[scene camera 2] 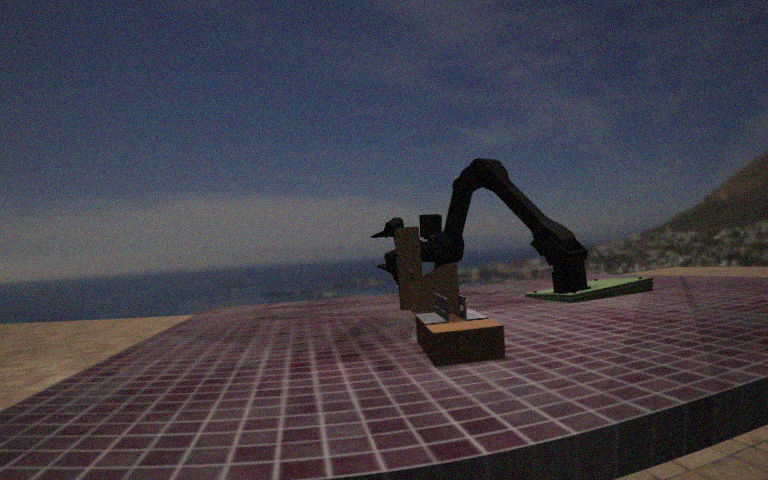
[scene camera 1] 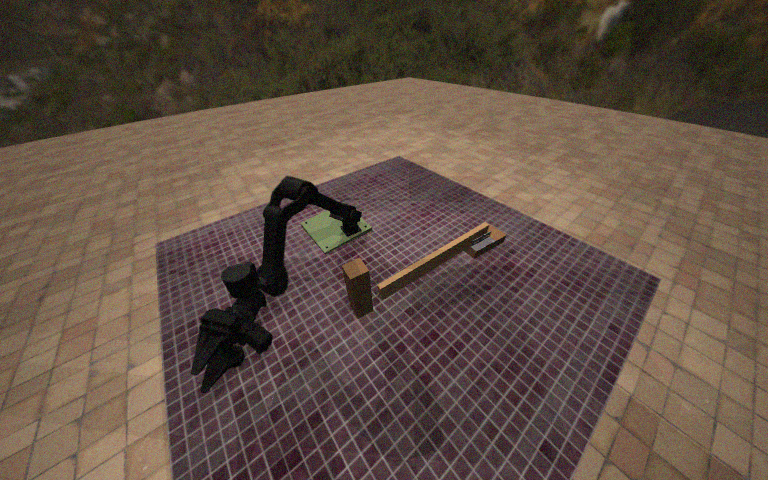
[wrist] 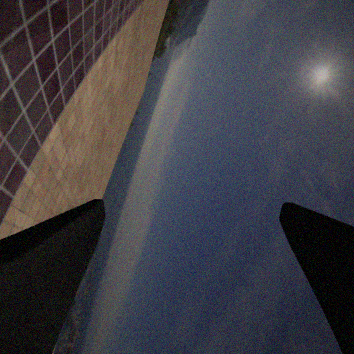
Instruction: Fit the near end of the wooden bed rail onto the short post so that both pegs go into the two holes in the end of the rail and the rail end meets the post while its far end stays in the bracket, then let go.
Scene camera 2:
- wooden bed rail: 443,280
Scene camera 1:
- my gripper: 198,384
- wooden bed rail: 393,284
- short post: 357,276
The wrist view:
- my gripper: 194,209
